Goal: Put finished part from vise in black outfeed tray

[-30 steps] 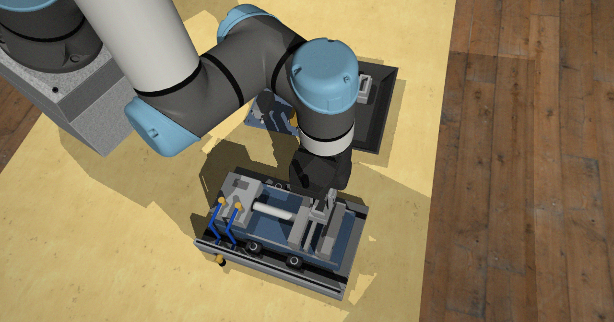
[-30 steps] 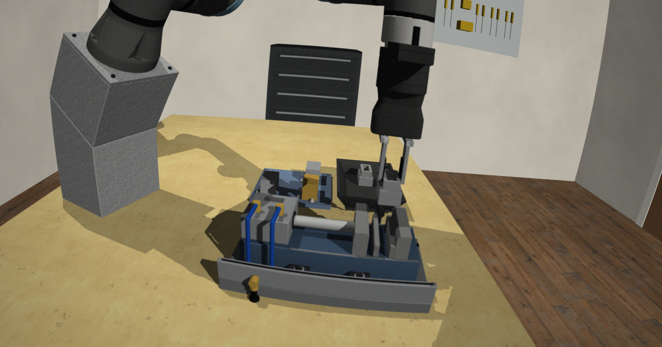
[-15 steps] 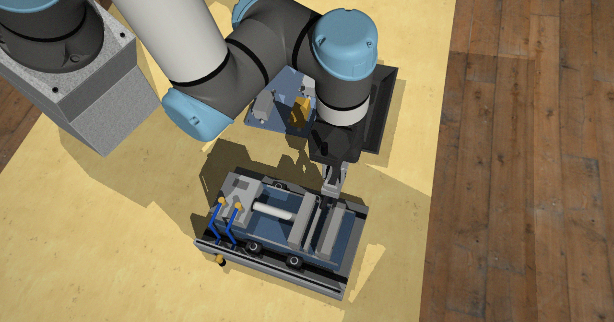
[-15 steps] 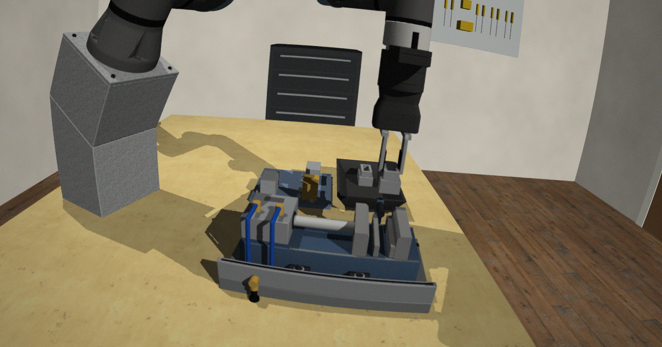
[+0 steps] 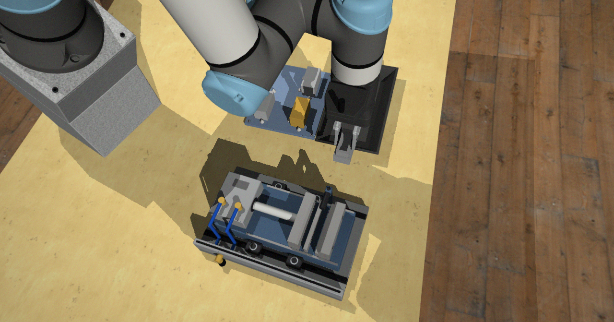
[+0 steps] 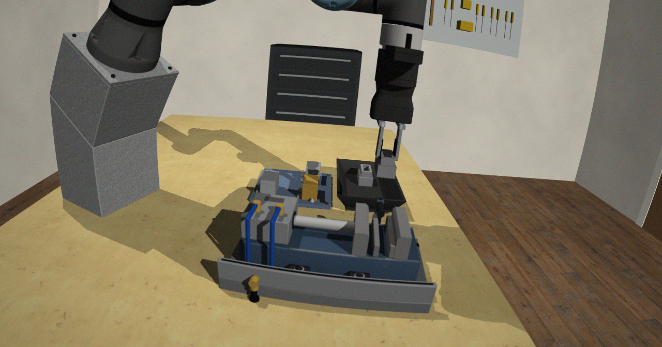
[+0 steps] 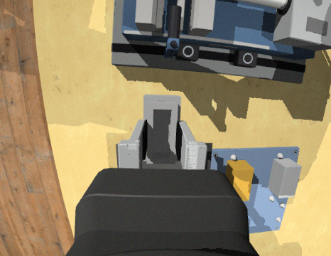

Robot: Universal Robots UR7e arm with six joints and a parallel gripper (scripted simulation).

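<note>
Now: hand 15 cm to the right of the yellow block, 14 cm above it and 10 cm past it. From my hand the other things lie so: white rod: 13 cm behind, 12 cm to the right, 8 cm below; blue fixture plate: 20 cm to the left, 16 cm below, 13 cm behind; vise: 12 cm to the right, 12 cm below, 12 cm behind.
</note>
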